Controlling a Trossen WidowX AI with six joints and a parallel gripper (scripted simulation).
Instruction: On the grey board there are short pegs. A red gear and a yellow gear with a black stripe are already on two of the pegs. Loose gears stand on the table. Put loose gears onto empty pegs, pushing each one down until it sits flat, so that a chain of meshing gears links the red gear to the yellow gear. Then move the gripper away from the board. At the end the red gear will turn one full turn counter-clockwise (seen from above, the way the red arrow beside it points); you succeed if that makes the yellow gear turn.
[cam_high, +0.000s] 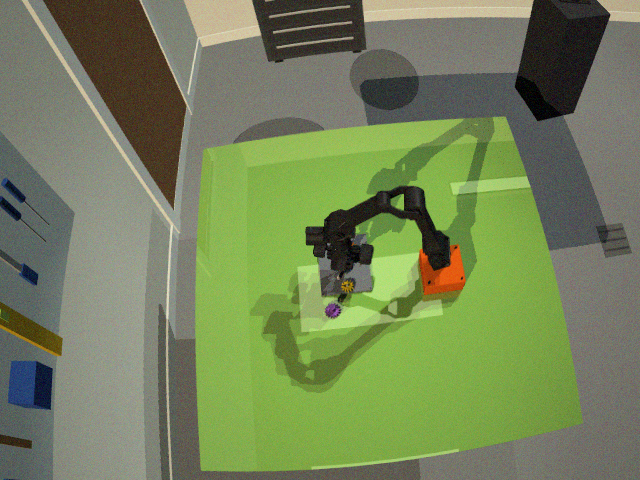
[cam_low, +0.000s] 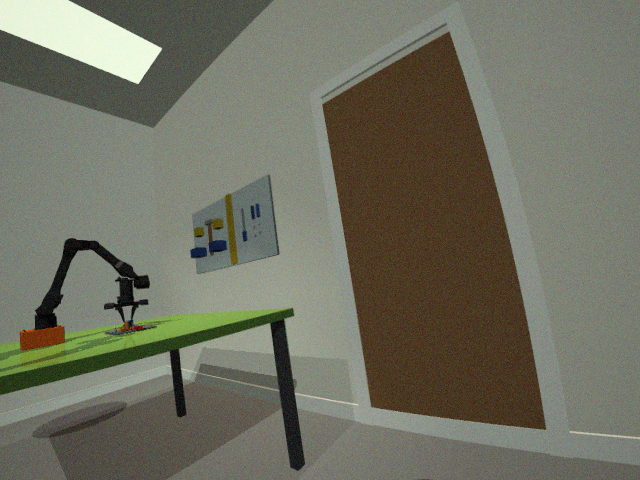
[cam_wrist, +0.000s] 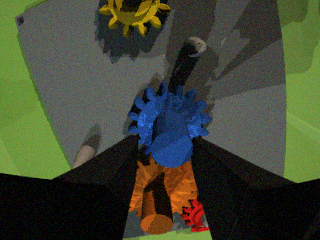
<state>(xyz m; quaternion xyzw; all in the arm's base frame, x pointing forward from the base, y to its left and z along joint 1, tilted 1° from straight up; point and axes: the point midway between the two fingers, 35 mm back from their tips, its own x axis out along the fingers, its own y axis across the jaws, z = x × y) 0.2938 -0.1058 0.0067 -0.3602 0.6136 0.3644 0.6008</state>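
My gripper tip is 2 cm above the blue gear. From my gripper tip the other things lie so: orange gear (3 cm behind, 5 cm to the right, 2 cm below); then yellow gear (2 cm ahead, 7 cm to the left, 3 cm below); then board (1 cm ahead, 1 cm to the right, 4 cm below).
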